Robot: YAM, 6 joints.
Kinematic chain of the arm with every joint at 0, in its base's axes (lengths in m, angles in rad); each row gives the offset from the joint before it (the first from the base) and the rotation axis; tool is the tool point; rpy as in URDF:
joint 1: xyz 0 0 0.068 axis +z
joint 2: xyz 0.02 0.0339 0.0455 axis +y
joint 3: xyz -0.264 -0.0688 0 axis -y
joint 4: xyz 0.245 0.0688 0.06 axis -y
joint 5: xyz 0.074 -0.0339 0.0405 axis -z
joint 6: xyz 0.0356 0 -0.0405 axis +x
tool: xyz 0 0 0 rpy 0 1.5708 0
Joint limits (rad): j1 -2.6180..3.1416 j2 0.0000..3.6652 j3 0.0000..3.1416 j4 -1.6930..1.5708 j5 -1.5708..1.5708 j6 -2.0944..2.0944
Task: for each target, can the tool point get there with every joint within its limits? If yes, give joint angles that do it. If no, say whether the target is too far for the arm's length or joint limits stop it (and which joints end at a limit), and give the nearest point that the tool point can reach.
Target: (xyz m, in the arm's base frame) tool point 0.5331 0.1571 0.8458
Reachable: no: too far | nearest point 0.3736 0.1101 0.6186 | short by 0.282 m
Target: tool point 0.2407 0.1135 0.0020
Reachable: yes | joints 0.5177 2.4961 1.1998 -1.3309 0.6135 0.4169
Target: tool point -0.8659 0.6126 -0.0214
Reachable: no: too far | nearest point -0.5230 0.3700 0.0330 | short by 0.424 m
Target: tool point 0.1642 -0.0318 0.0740
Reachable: yes | joints -0.2671 1.5602 0.4264 -0.5167 -0.3645 -1.6456
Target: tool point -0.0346 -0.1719 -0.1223
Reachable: yes | joints -1.8940 2.8254 0.4987 1.0282 -0.6577 0.6957
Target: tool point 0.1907 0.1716 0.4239
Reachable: yes | joints 0.7201 1.4438 1.7918 -1.3372 -0.0911 1.3934
